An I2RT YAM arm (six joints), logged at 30 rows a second.
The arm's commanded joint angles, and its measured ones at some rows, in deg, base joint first. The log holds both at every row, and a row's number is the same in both.
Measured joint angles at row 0:
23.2 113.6 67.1 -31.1 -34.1 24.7
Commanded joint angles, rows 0 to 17:
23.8 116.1 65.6 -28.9 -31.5 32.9
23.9 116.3 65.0 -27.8 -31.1 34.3
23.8 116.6 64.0 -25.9 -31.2 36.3
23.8 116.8 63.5 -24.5 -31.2 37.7
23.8 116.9 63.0 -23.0 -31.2 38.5
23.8 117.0 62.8 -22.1 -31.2 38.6
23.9 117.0 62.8 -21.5 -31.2 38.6
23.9 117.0 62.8 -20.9 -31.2 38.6
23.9 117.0 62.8 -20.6 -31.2 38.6
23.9 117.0 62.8 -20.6 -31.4 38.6
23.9 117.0 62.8 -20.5 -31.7 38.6
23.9 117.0 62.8 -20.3 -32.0 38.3
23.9 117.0 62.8 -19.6 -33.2 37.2
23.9 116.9 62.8 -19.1 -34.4 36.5
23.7 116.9 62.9 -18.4 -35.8 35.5
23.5 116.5 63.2 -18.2 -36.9 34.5
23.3 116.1 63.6 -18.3 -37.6 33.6
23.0 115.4 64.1 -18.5 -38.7 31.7
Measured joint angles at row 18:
23.3 115.0 64.1 -18.4 -37.1 35.5
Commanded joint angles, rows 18 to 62:
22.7 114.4 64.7 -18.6 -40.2 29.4
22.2 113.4 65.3 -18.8 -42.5 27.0
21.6 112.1 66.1 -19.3 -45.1 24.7
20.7 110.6 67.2 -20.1 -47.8 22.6
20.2 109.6 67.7 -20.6 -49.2 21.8
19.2 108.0 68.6 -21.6 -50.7 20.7
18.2 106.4 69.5 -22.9 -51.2 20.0
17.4 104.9 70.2 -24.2 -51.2 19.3
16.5 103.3 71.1 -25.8 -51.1 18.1
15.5 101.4 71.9 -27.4 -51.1 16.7
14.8 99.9 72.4 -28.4 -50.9 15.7
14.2 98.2 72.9 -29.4 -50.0 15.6
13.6 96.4 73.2 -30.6 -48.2 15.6
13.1 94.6 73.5 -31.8 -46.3 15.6
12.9 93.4 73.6 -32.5 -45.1 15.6
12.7 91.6 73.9 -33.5 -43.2 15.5
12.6 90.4 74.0 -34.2 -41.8 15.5
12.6 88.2 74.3 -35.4 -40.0 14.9
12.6 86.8 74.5 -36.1 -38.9 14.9
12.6 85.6 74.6 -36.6 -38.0 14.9
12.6 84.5 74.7 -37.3 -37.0 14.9
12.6 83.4 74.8 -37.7 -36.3 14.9
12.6 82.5 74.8 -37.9 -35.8 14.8
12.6 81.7 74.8 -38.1 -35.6 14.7
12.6 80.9 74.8 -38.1 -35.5 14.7
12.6 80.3 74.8 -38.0 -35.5 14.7
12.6 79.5 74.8 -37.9 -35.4 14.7
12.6 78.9 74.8 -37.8 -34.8 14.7
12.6 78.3 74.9 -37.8 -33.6 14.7
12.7 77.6 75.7 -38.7 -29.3 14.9
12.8 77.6 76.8 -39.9 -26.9 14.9
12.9 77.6 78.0 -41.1 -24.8 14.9
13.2 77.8 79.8 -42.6 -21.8 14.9
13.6 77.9 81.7 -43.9 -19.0 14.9
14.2 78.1 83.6 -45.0 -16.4 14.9
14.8 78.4 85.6 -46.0 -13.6 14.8
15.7 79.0 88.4 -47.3 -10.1 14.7
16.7 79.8 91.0 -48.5 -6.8 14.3
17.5 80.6 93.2 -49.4 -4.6 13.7
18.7 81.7 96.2 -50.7 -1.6 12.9
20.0 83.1 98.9 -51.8 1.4 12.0
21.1 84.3 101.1 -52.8 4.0 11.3
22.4 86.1 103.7 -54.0 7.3 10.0
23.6 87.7 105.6 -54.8 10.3 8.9
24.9 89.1 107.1 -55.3 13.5 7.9
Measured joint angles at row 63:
21.6 84.5 102.1 -54.5 -0.8 11.8
